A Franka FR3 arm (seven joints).
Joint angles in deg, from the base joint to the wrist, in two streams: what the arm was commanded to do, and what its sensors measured. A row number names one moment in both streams.
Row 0, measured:
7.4, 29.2, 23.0, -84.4, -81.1, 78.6, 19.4
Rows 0 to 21, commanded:
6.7, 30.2, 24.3, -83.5, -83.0, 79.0, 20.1
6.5, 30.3, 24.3, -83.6, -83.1, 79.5, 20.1
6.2, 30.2, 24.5, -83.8, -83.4, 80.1, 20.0
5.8, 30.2, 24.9, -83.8, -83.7, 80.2, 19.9
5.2, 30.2, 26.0, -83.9, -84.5, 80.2, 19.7
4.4, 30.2, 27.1, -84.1, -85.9, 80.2, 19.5
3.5, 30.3, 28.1, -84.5, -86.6, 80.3, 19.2
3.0, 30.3, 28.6, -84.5, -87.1, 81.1, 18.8
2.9, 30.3, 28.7, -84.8, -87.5, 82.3, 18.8
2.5, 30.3, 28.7, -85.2, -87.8, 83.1, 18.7
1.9, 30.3, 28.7, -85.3, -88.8, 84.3, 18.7
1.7, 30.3, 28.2, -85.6, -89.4, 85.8, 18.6
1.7, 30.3, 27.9, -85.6, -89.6, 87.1, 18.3
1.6, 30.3, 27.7, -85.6, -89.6, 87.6, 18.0
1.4, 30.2, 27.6, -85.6, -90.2, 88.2, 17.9
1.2, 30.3, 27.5, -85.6, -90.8, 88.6, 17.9
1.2, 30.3, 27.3, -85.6, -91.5, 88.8, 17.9
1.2, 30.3, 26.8, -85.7, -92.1, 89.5, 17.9
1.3, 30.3, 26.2, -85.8, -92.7, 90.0, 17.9
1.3, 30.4, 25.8, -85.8, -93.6, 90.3, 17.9
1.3, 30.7, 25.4, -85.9, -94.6, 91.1, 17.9
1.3, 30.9, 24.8, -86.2, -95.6, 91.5, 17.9
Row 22, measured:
2.0, 30.4, 25.7, -85.1, -91.7, 89.3, 18.5
